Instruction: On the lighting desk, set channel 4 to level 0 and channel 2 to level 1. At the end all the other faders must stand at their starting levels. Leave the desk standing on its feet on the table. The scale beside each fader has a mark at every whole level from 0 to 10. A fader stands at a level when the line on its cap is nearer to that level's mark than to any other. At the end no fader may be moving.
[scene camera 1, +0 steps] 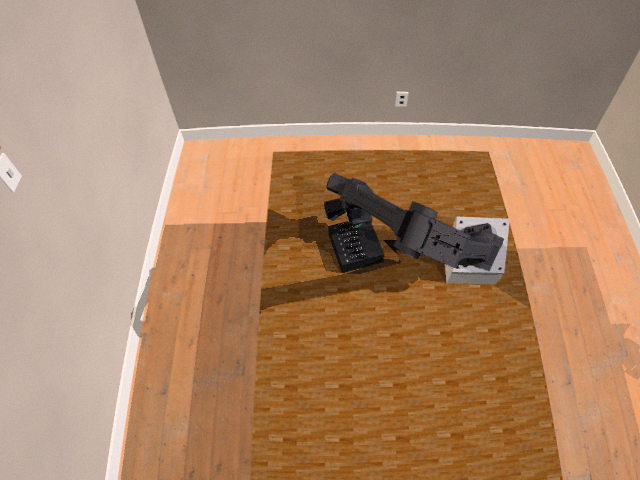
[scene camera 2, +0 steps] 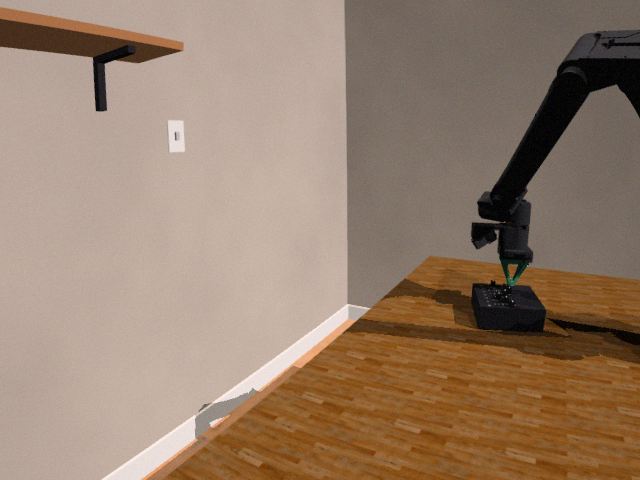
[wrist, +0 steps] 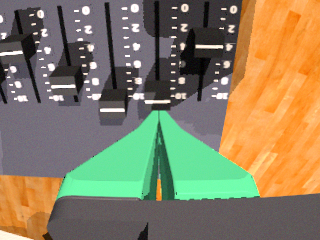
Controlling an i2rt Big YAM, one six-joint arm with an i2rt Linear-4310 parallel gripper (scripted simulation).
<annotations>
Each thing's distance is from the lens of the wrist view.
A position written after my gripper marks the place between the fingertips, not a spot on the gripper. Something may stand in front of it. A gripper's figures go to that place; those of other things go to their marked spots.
my gripper (wrist: 158, 120): 13 cm
channel 2 cap (wrist: 157, 94): 12 cm
channel 3 cap (wrist: 113, 103): 12 cm
channel 4 cap (wrist: 65, 80): 12 cm
</annotations>
